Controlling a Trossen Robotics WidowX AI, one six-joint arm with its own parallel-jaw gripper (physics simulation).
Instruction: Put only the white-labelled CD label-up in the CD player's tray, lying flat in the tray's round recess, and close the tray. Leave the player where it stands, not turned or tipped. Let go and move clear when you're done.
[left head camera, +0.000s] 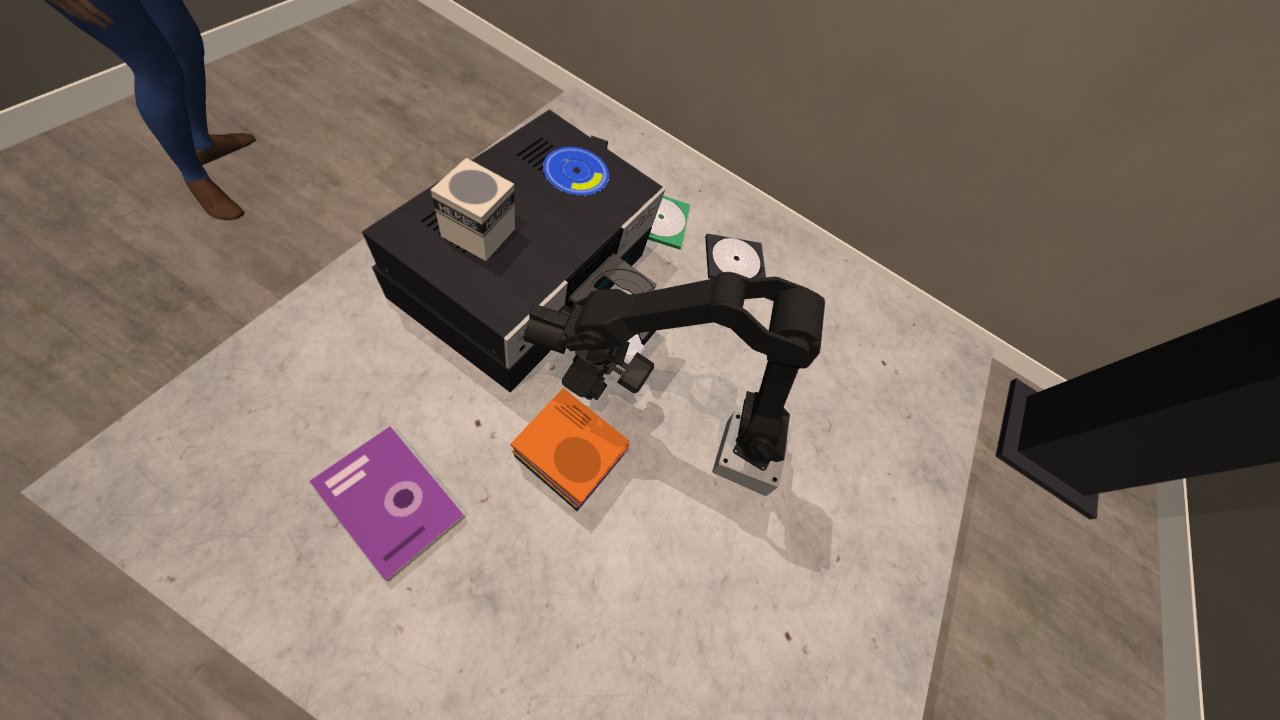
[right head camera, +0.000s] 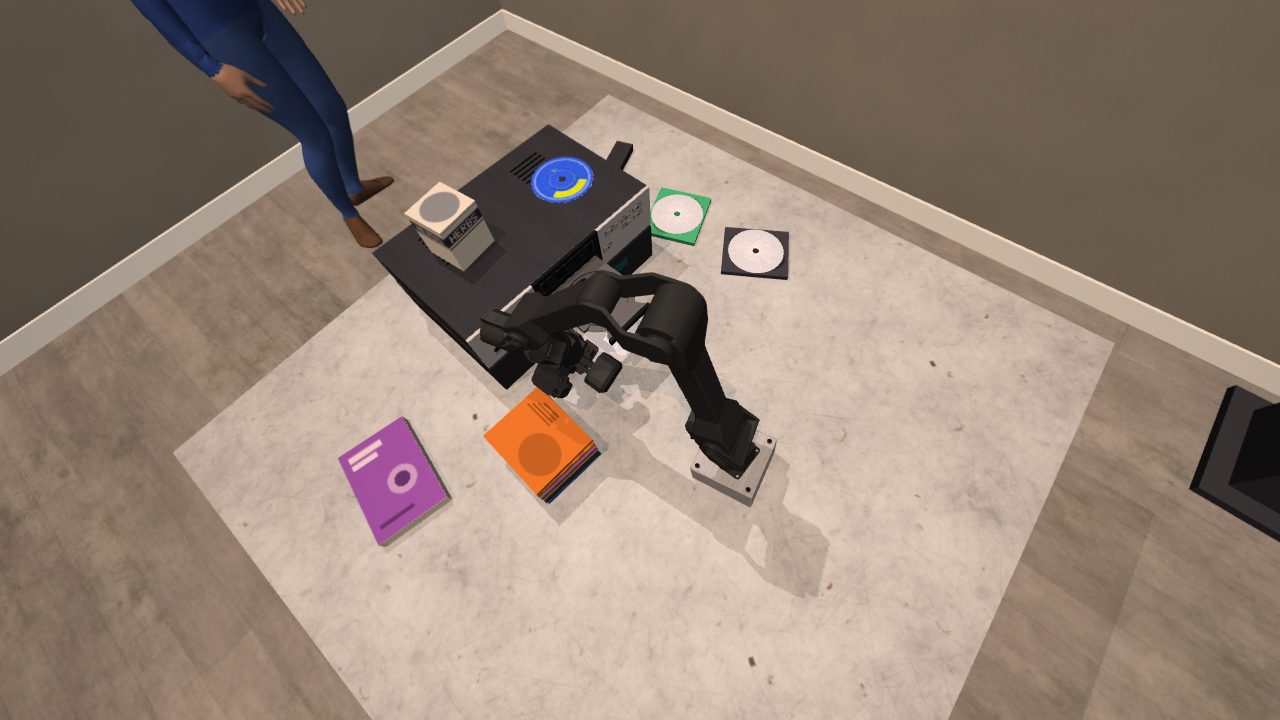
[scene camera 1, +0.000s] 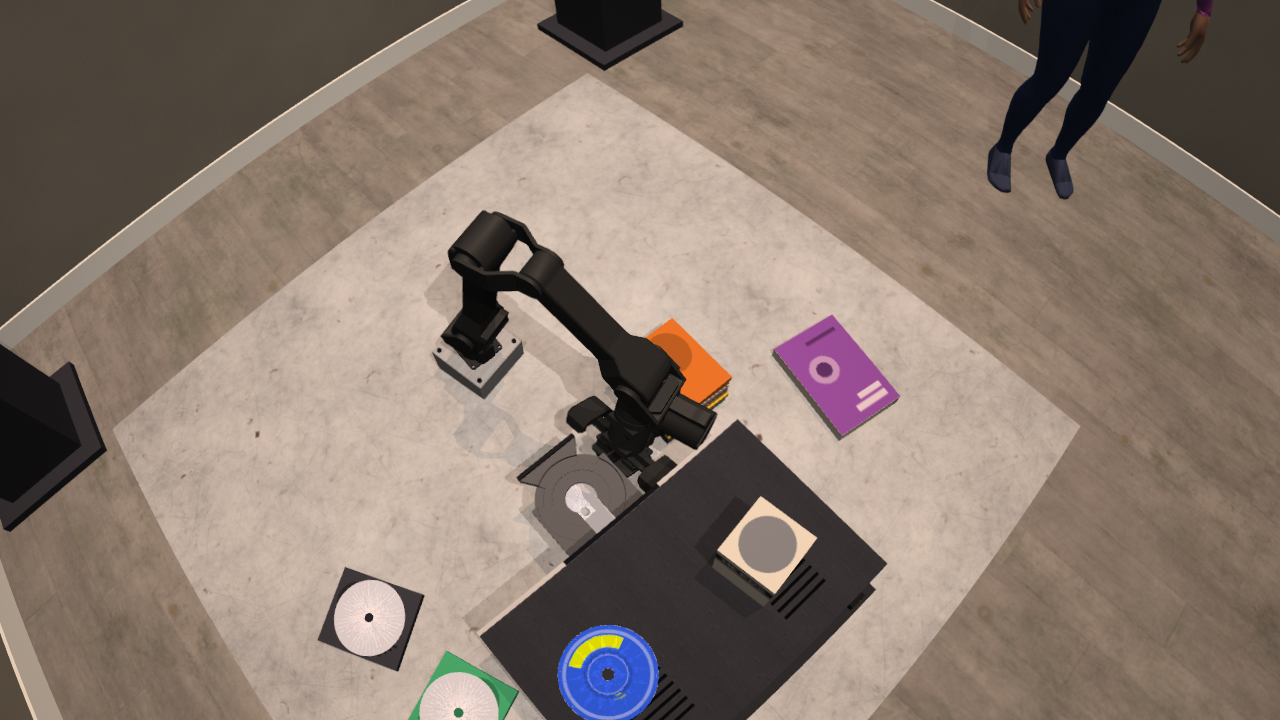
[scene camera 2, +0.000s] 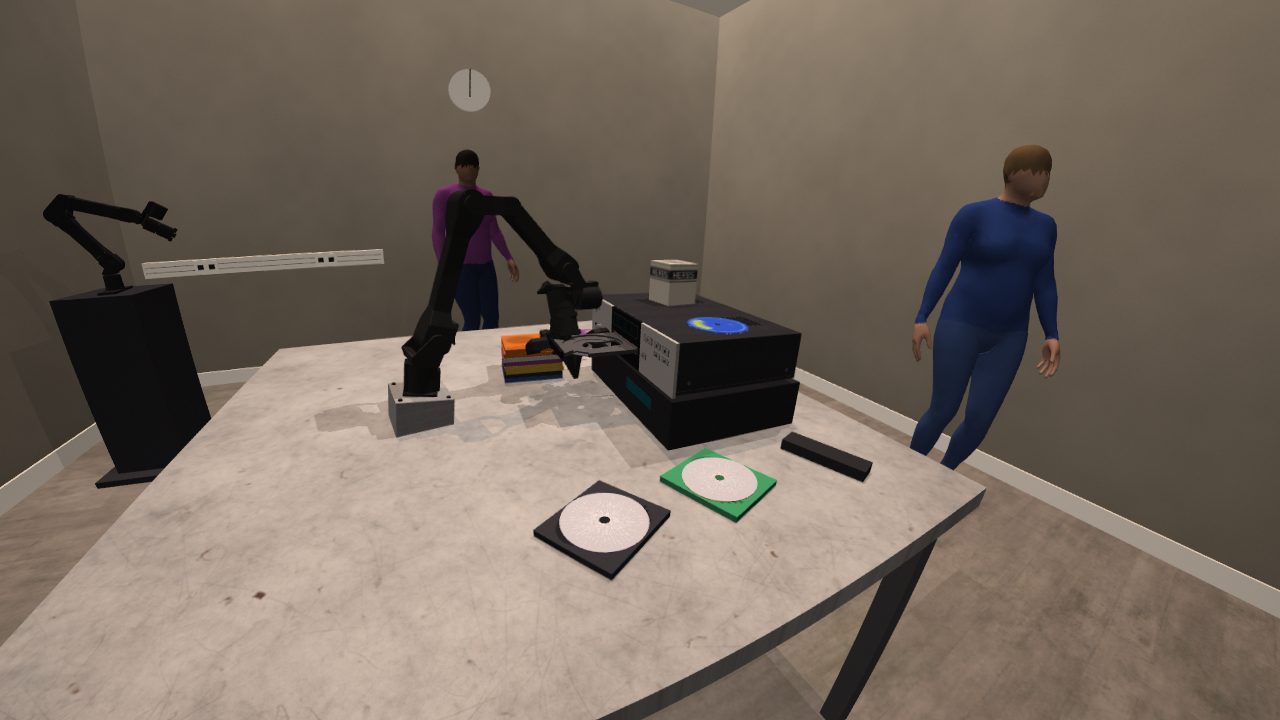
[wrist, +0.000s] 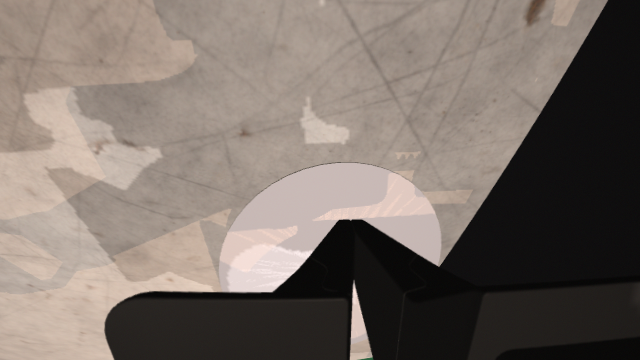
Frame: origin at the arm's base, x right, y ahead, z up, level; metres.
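Where they show: gripper, fingertip midpoint: (right head camera: 589, 353) (scene camera 2: 576, 378) (wrist: 349, 231); arm's base, origin of the base link: (left head camera: 755, 447) (right head camera: 733, 453) (scene camera 1: 476, 345) (scene camera 2: 420, 390).
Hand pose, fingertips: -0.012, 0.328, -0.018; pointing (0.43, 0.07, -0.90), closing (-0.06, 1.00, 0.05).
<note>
Each offset is from my fingertips to the centre of the thing, as dx, dy, dz. "pt": to the spot under its first point.
The CD player (left head camera: 537, 268) (scene camera 1: 662, 564) (scene camera 2: 738, 362) stands upright on a black unit. Its grey tray @(+0.064, +0.059, +0.097) (scene camera 1: 552, 513) (scene camera 2: 590, 343) is out, and no disc shows in its round recess. A pale, glossy disc @(+0.059, +0.003, -0.018) (wrist: 345, 190) lies on the table below the tray; part of it shows in the left head view (left head camera: 634, 345) and through the tray's opening in scene camera 1 (scene camera 1: 581, 497). I cannot tell which side is up. More pale discs lie in a black case @(+0.426, -0.096, -0.037) (right head camera: 755, 251) (scene camera 2: 604, 521) and a green case @(+0.403, +0.107, -0.037) (right head camera: 677, 214) (scene camera 2: 718, 478). My gripper (wrist: 349, 231) is shut and empty, low beside the tray, its tips in front of the loose disc.
A blue disc @(pt +0.194, +0.226, +0.157) (left head camera: 576, 170) (scene camera 1: 607, 673) and a herbs box @(-0.032, +0.250, +0.205) (left head camera: 474, 210) (scene camera 1: 766, 544) are on top of the player. An orange-topped stack of cases @(-0.184, -0.061, +0.036) (left head camera: 570, 447) lies close to the gripper. A purple case @(-0.403, +0.114, -0.030) (left head camera: 386, 503) lies farther off. A black bar @(+0.426, +0.330, -0.032) (scene camera 2: 825, 455) lies beside the player.
</note>
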